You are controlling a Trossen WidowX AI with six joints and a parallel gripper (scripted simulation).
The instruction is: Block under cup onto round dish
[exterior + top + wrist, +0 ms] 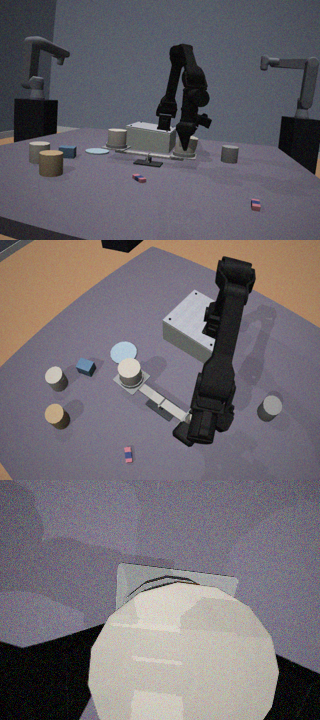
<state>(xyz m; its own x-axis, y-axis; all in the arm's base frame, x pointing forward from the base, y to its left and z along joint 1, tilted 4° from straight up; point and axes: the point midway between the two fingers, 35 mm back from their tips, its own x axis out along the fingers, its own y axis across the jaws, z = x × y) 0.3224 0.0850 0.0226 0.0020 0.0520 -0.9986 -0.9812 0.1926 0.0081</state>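
Right now my gripper tip is 10 mm to the left of the pale-green block and 10 mm above it. From my gripper tip the other things lie so: pale blue round dish (360 mm to the right, 150 mm behind, 70 mm below); grey cylinder (200 mm to the left, 170 mm behind, 40 mm below); tan cylinder (410 mm to the right, 180 mm ahead, 40 mm below).
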